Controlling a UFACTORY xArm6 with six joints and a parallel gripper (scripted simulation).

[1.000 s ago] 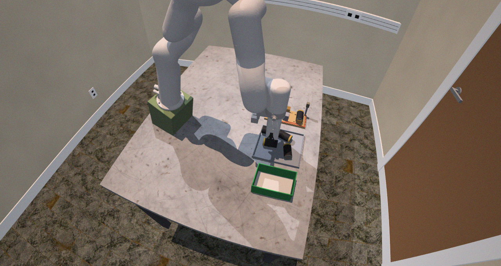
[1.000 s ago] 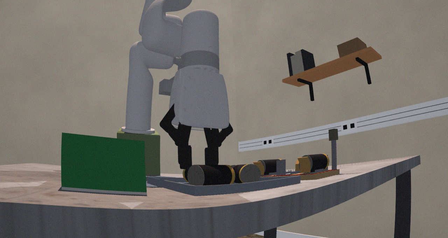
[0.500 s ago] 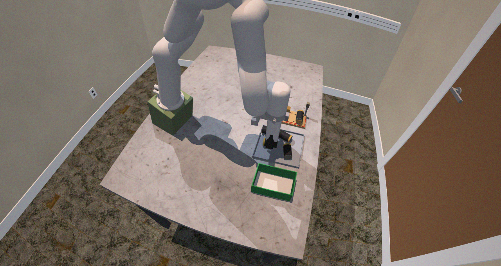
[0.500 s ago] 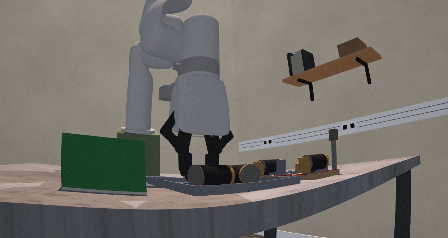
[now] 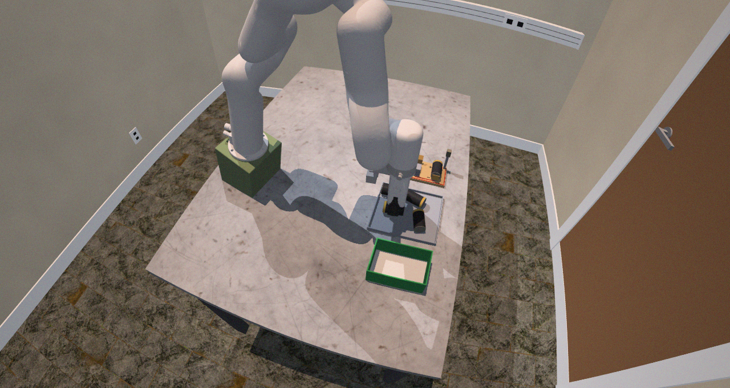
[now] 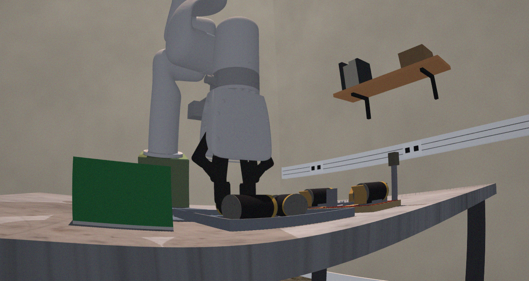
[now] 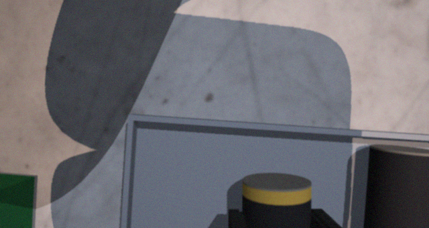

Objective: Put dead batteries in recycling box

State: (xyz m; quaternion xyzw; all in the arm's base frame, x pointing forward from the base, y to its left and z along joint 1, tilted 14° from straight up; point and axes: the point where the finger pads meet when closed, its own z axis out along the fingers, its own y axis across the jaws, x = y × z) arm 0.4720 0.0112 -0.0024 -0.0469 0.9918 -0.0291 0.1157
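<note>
Right now my hand is 40 mm short of the grey tray, 30 mm above it and 10 mm to the right of it. From my hand the other things lie so: green recycling box: 180 mm to the right, 60 mm ahead, 20 mm below.
</note>
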